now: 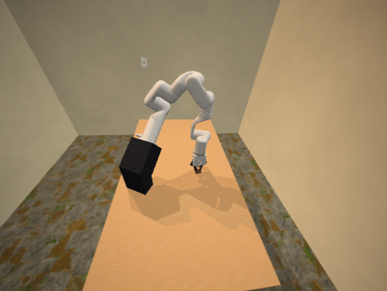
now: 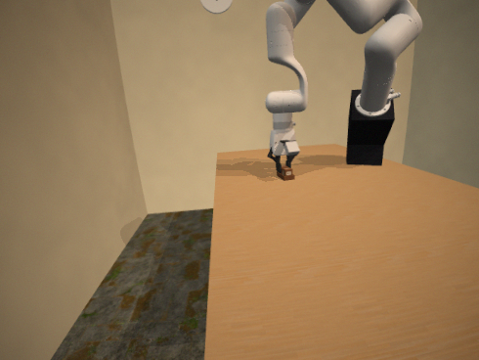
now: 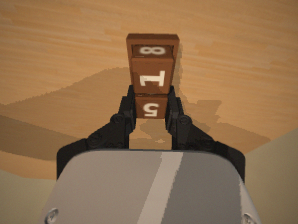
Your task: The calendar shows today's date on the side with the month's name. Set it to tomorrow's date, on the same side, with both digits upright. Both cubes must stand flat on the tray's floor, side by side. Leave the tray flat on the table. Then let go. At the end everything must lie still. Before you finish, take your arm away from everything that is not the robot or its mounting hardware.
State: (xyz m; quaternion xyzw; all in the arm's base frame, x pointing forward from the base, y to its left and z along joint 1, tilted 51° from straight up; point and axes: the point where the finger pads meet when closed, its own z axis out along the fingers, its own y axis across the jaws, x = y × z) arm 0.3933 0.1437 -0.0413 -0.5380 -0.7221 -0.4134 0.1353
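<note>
The brown digit cube lies 1 cm below my hand.
</note>
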